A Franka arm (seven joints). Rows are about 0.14 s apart.
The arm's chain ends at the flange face. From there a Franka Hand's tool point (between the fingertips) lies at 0.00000 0.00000 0.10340 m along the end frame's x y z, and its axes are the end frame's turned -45 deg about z.
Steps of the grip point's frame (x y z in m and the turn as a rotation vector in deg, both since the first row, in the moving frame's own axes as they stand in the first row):
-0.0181, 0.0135, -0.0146, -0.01, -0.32, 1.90
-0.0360, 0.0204, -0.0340, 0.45, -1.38, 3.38
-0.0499, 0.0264, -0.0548, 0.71, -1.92, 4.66
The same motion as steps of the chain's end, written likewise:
-0.0029, 0.0219, -0.0146, -0.23, -0.22, 1.90
-0.0087, 0.0388, -0.0340, -0.66, -1.29, 3.38
-0.0132, 0.0525, -0.0547, -0.86, -1.86, 4.66

